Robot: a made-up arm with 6 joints.
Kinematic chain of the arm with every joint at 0, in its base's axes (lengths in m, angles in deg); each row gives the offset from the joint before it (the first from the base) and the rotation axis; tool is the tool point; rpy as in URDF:
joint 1: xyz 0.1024 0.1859 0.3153 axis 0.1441 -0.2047 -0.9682
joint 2: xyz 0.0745 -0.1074 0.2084 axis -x
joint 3: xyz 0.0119 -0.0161 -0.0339 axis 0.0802 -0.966 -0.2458
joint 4: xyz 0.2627 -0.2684 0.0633 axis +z
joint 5: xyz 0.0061 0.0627 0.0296 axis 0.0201 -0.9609 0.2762
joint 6: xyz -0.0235 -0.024 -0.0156 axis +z
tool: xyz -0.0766 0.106 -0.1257 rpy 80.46 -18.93 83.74
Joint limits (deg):
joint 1: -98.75..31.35
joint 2: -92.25..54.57
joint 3: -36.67..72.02
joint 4: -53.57..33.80
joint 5: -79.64..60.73
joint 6: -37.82..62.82
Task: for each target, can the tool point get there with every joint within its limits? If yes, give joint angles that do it. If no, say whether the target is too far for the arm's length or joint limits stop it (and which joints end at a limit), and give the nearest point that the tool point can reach.
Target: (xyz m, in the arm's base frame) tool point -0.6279 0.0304 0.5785
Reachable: no: joint limits stop it (at a limit: joint 1, joint 3, joint 4, joint 5, joint 6) | nearest point -0.2463 -0.0806 0.5819 | short by 0.397 m
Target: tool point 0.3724 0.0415 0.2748
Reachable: yes | joints -2.83 -30.04 -21.26 -5.00 24.45 21.40
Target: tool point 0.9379 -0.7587 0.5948
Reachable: no: too far | nearest point 0.5495 -0.3173 0.5201 | short by 0.593 m
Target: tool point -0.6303 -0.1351 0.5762
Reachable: no: joint limits stop it (at a limit: joint 1, joint 3, joint 4, joint 5, joint 6) | nearest point -0.2478 -0.0875 0.5553 | short by 0.386 m
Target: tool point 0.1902 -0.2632 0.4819
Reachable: yes | joints 20.35 16.51 4.60 9.40 17.29 45.09
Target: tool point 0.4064 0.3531 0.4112
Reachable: yes | joints -47.73 -46.83 -22.80 -27.96 -51.30 9.43
